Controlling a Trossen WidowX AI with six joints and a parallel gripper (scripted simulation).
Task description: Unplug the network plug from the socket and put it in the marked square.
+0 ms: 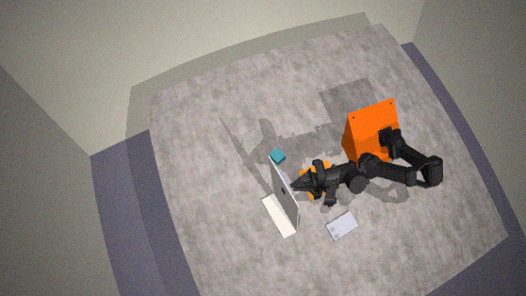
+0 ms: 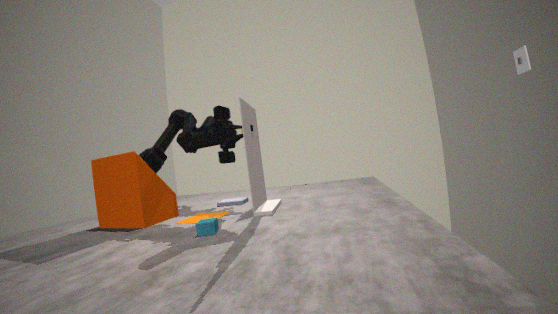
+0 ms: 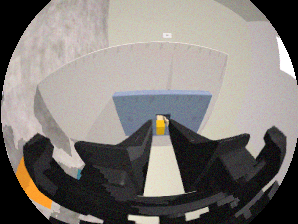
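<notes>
The network plug is right at my gripper tip. Also, from my gripper tip: upright white panel 2 cm ahead, 10 cm below; then flat grey plate 15 cm behind, 14 cm to the left, 24 cm below; then orange square 14 cm behind, 7 cm to the right, 25 cm below.
</notes>
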